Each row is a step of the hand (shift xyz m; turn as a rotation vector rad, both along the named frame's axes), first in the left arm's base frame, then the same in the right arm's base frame.
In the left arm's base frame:
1: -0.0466 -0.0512 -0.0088 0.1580 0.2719 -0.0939
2: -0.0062 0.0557 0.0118 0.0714 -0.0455 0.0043
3: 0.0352 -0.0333 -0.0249 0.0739 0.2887 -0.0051
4: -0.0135 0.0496 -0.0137 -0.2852 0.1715 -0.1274
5: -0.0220 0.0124 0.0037 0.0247 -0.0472 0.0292
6: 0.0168 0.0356 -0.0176 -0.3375 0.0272 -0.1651
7: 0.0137 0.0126 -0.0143 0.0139 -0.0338 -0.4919
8: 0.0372 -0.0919 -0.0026 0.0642 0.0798 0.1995
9: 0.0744 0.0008 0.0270 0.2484 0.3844 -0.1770
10: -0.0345 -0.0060 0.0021 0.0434 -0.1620 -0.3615
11: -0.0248 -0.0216 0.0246 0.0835 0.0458 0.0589
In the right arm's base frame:
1: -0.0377 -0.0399 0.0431 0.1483 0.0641 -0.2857
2: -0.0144 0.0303 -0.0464 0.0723 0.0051 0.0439
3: 0.0434 -0.0255 0.0208 0.0437 0.1267 -0.2662
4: -0.0146 0.0035 -0.0510 -0.2608 -0.1218 -0.2101
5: -0.0234 0.0022 -0.0100 0.0213 0.0141 0.0551
6: 0.0170 0.0027 -0.0395 -0.2875 -0.2248 -0.0932
7: 0.0155 -0.0041 -0.0172 0.1377 -0.4439 -0.1653
8: 0.0457 -0.0280 0.0835 0.0049 0.2241 0.0069
9: 0.0650 0.0439 0.0106 0.2447 0.0582 -0.4214
10: -0.0332 -0.0096 0.0061 0.1469 -0.3704 0.0045
11: -0.0278 0.0068 0.0295 0.0615 0.0919 -0.0179

